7 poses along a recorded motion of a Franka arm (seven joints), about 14 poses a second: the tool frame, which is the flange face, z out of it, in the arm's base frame.
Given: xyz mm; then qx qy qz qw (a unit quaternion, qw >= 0).
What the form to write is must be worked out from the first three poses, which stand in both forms.
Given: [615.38 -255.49 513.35 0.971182 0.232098 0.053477 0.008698]
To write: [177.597 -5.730 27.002 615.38 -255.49 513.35]
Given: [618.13 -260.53 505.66 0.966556 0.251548 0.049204 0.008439]
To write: [177.637 -5.214 29.283 618.13 -260.53 505.66]
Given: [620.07 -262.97 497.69 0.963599 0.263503 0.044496 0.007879]
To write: [177.778 -4.681 30.679 620.07 -262.97 497.69]
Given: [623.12 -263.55 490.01 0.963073 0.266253 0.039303 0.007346]
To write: [177.985 -4.117 30.981 623.12 -263.55 490.01]
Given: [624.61 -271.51 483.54 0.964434 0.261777 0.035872 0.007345]
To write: [178.108 -3.747 30.434 624.61 -271.51 483.54]
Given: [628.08 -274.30 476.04 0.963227 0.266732 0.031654 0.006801]
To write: [178.279 -3.288 31.006 628.08 -274.30 476.04]
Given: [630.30 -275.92 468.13 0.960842 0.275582 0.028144 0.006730]
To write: [178.368 -2.887 32.048 630.30 -275.92 468.13]
